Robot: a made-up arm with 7 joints. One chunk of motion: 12 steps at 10 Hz.
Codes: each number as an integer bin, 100 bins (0 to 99) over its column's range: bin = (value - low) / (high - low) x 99, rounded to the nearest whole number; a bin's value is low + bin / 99 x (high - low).
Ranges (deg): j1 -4..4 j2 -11..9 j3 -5..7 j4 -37..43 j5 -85..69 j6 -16..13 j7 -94..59
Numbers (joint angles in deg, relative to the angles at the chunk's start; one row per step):
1: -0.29 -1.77 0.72 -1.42 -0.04 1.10 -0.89
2: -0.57 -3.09 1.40 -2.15 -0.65 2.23 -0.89
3: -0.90 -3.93 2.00 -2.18 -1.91 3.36 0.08
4: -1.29 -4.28 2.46 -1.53 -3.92 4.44 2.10
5: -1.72 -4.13 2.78 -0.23 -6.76 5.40 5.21
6: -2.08 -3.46 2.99 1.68 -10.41 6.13 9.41
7: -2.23 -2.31 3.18 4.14 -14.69 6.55 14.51
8: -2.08 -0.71 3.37 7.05 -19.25 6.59 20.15
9: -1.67 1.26 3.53 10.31 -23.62 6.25 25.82
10: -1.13 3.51 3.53 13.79 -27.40 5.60 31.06
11: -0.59 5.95 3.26 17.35 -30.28 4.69 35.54
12: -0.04 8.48 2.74 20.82 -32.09 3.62 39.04
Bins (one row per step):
1: 46 46 47 44 55 58 60
2: 42 39 53 43 54 62 60
3: 38 35 58 43 53 66 61
4: 34 33 62 44 52 70 62
5: 28 34 64 46 50 73 64
6: 24 37 66 48 48 76 67
7: 22 43 67 51 45 77 70
8: 24 51 69 55 42 77 74
9: 29 61 70 59 39 76 78
10: 36 72 70 63 37 74 81
11: 42 84 68 67 35 71 84
12: 49 96 64 72 34 67 86

